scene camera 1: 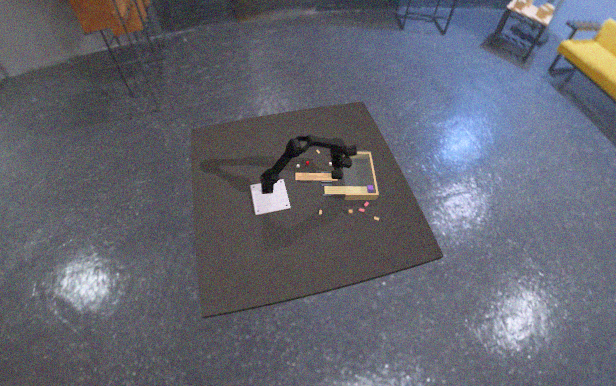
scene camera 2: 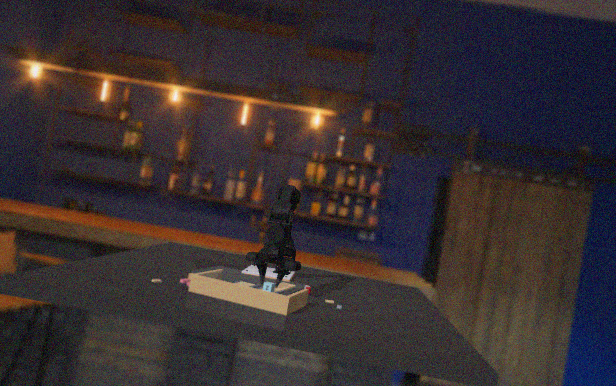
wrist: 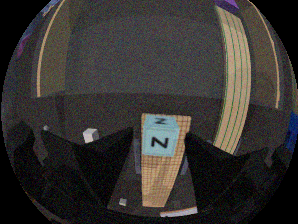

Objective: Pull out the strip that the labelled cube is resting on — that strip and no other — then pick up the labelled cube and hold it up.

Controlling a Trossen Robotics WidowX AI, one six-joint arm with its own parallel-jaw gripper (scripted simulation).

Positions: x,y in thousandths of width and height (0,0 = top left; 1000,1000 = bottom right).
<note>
In view: my gripper (scene camera 2: 436,742).
My gripper shows as well in the wrist view (wrist: 535,600).
</note>
